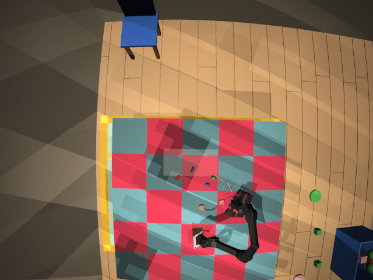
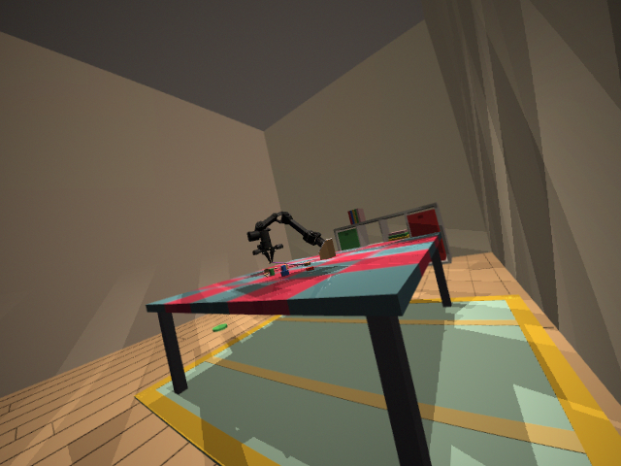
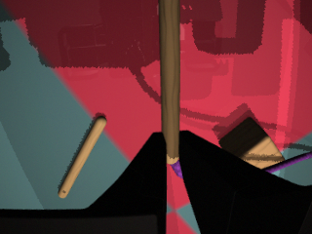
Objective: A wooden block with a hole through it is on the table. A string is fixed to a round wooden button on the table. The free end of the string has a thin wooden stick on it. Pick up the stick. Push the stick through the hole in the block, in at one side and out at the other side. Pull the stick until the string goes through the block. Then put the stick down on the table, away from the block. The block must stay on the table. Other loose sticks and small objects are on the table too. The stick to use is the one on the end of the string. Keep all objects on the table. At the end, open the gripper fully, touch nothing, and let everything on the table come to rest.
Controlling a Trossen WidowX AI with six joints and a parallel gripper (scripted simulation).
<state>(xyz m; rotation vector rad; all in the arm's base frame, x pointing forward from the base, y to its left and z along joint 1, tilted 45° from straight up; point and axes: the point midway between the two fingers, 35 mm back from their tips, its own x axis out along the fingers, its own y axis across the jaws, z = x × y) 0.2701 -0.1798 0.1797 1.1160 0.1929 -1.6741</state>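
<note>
My gripper tip is 30 mm past the wooden block, 70 mm to the right of it and 40 mm above it. Round my gripper tip: small wooden piece: 40 mm behind, 90 mm to the right, 50 mm below; then loose stick: 90 mm ahead, 10 mm to the left, 60 mm below; then green piece: 150 mm ahead, 130 mm to the left, 40 mm below.
</note>
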